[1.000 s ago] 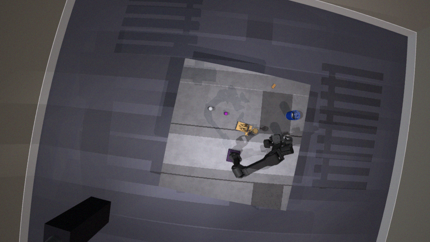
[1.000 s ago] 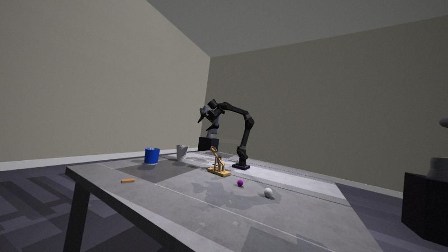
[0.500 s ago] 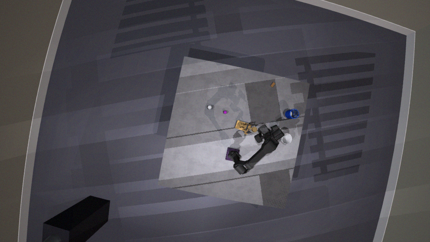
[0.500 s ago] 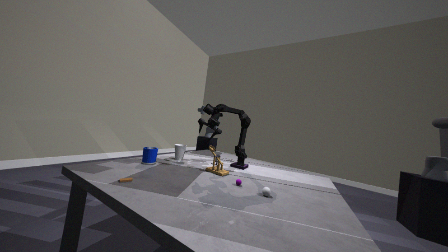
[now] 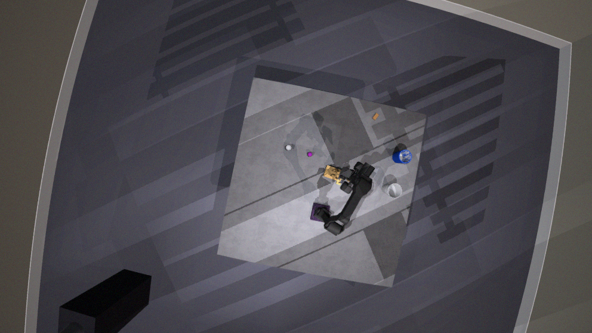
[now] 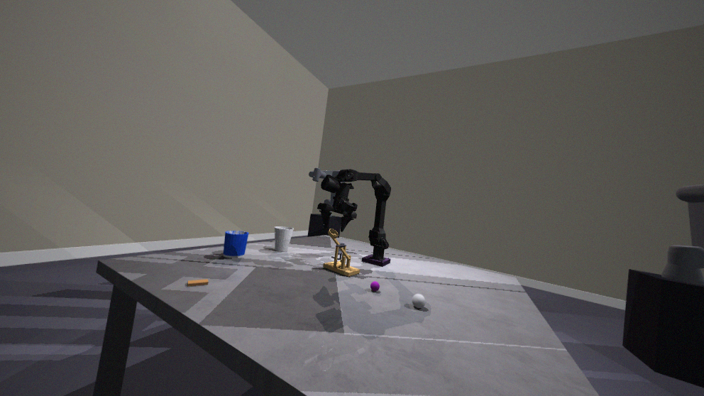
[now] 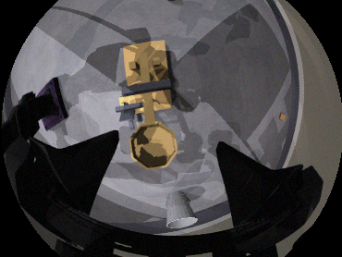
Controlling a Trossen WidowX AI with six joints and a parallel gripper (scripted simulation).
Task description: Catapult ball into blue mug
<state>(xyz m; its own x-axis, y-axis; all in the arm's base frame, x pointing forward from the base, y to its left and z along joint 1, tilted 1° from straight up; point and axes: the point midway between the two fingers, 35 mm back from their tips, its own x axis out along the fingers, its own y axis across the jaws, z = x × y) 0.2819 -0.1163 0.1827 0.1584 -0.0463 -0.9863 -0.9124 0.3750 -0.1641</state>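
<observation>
The wooden catapult lies 3 cm behind my gripper tip, 3 cm to the left of it and 9 cm below it. The rest, counted from my gripper tip: blue mug (19 cm ahead, 37 cm to the right, 14 cm below); purple ball (10 cm ahead, 25 cm to the left, 15 cm below); white cup (5 cm behind, 33 cm to the right, 13 cm below).
</observation>
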